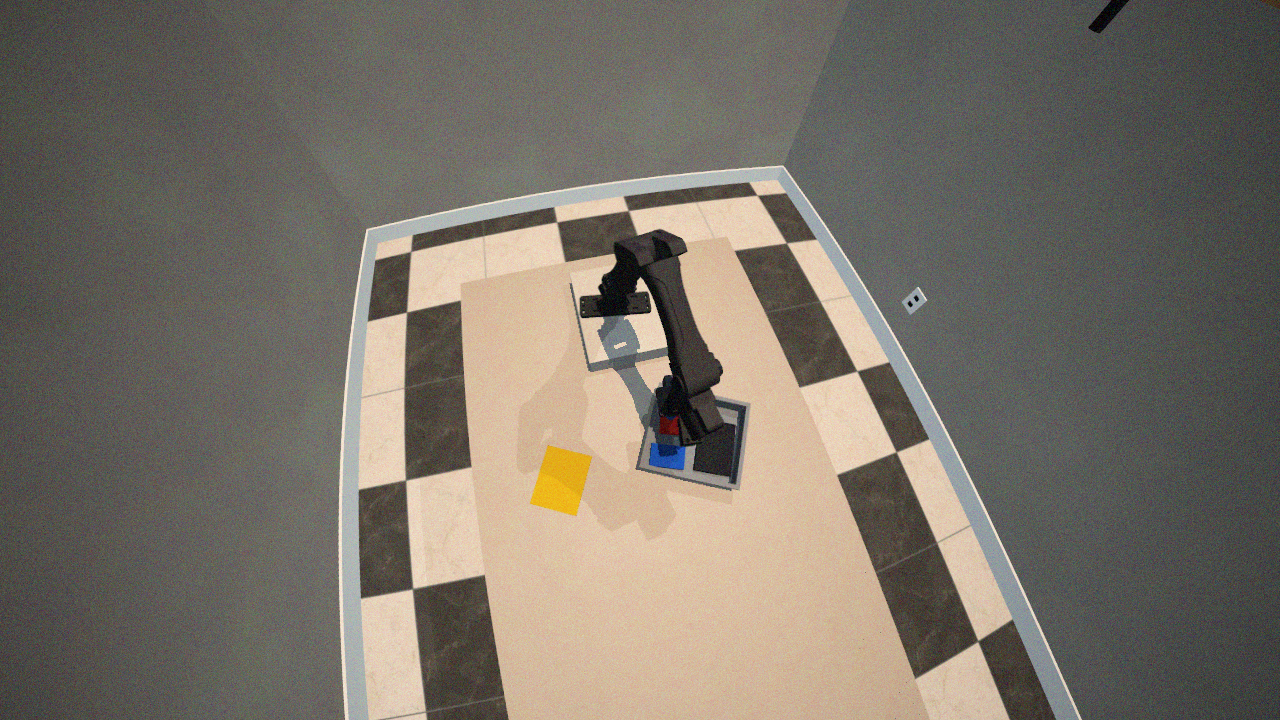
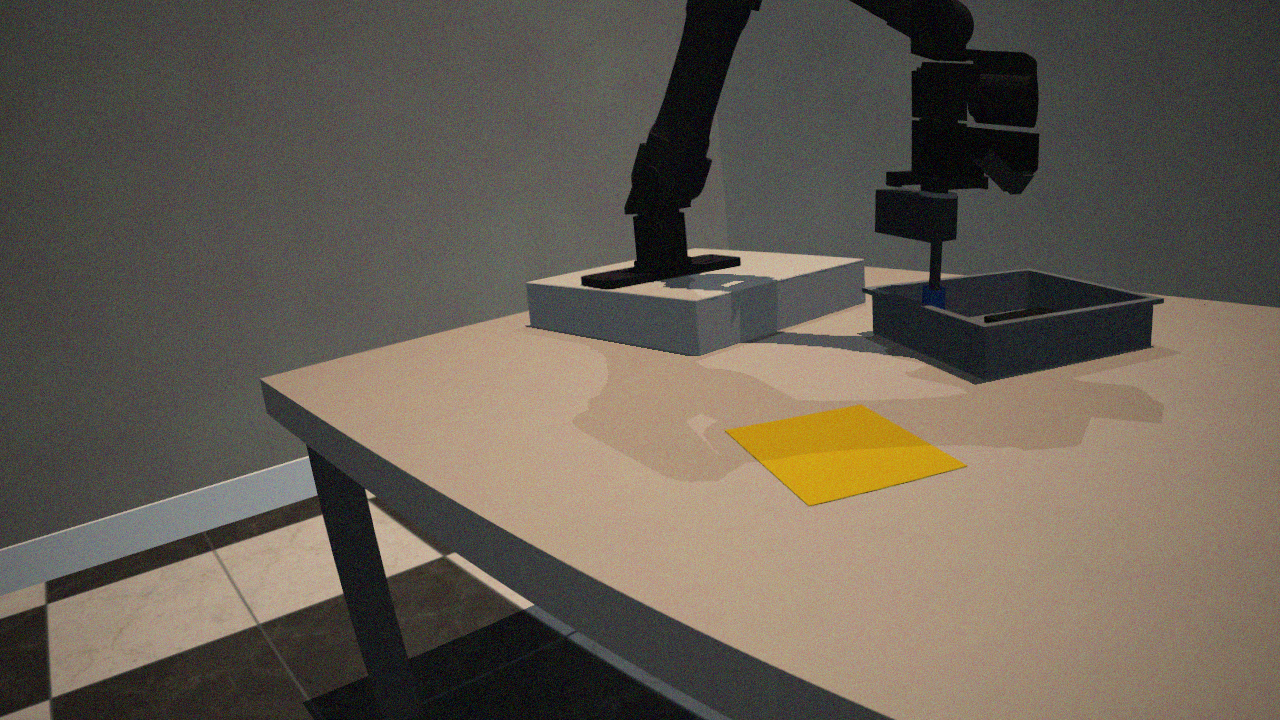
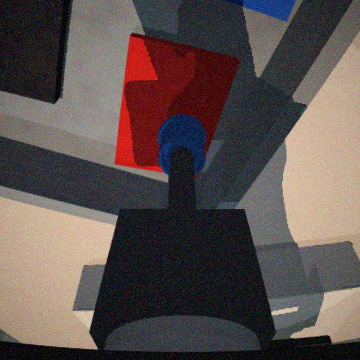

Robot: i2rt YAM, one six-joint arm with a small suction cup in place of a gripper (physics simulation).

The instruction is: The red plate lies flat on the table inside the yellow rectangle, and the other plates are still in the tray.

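Frame: origin at the arm's base, x ahead, y right, z down, level; metres.
Where they show: hand at its tool point: (image 3: 181,136); arm's base at its link origin: (image 1: 615,305) (image 2: 663,274).
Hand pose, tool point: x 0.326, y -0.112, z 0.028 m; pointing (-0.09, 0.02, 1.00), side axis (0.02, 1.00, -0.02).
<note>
Things, the pixels of their top centre, and the offset from my tool point. "spot": a spot on its surface instead.
- red plate at its top centre: (image 3: 169,118) (image 1: 672,417) dx +0.003, dy -0.008, dz +0.017 m
- grey tray at its top centre: (image 3: 50,31) (image 2: 1011,292) (image 1: 698,434) dx +0.065, dy -0.057, dz -0.021 m
- blue plate at its top centre: (image 1: 667,456) dx +0.103, dy +0.020, dz +0.017 m
- black plate at its top centre: (image 1: 715,446) dx +0.094, dy -0.106, dz +0.016 m
- yellow rectangle at a spot on its surface: (image 2: 840,452) (image 1: 558,482) spot: dx +0.140, dy +0.295, dz +0.029 m
The red plate (image 1: 669,425) (image 3: 143,71) lies flat in the grey tray (image 1: 739,447) (image 2: 1012,345) (image 3: 71,171), in the corner nearest the arm's base. A blue plate (image 1: 666,456) (image 3: 268,6) and a black plate (image 1: 716,452) (image 3: 28,46) lie in the tray beside it. My blue suction cup (image 3: 182,141) (image 2: 933,295) is down inside the tray, over the near edge of the red plate. It holds nothing, and I cannot tell whether it touches the plate. The yellow rectangle (image 1: 560,480) (image 2: 840,452) on the table is empty.
The arm stands on a pale block (image 2: 680,313) (image 1: 597,345) at the back of the table, next to the tray. The tray's walls rise around the plates. The table edge (image 2: 500,546) runs in front of the yellow rectangle.
</note>
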